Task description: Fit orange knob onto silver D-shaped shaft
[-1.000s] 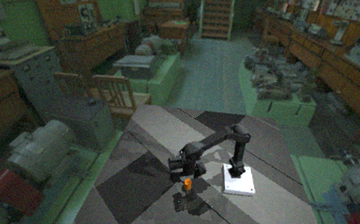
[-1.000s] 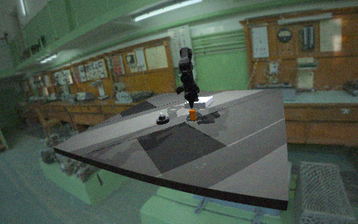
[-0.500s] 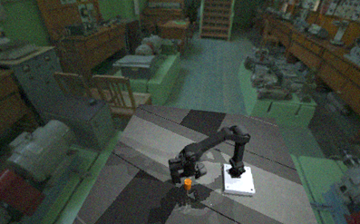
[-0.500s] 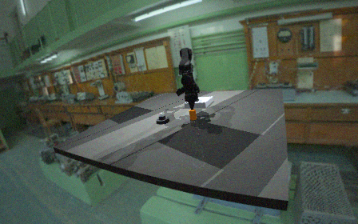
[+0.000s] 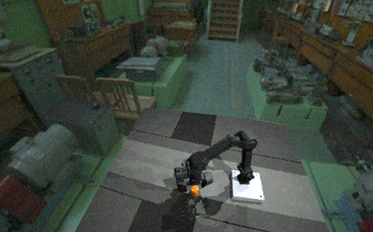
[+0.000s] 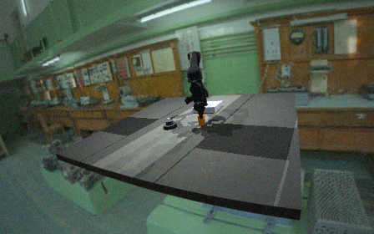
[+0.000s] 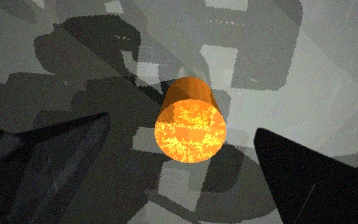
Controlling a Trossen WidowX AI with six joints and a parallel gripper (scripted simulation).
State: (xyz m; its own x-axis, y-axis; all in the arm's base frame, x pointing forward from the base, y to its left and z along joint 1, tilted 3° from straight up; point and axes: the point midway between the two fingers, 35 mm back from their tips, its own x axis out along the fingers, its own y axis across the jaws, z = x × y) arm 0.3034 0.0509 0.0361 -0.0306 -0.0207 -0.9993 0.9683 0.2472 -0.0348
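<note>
My gripper tip is 1 cm above the orange knob. From my gripper tip the other things lie so: silver shaft: 1 cm ahead, 20 cm to the right, 2 cm below.
</note>
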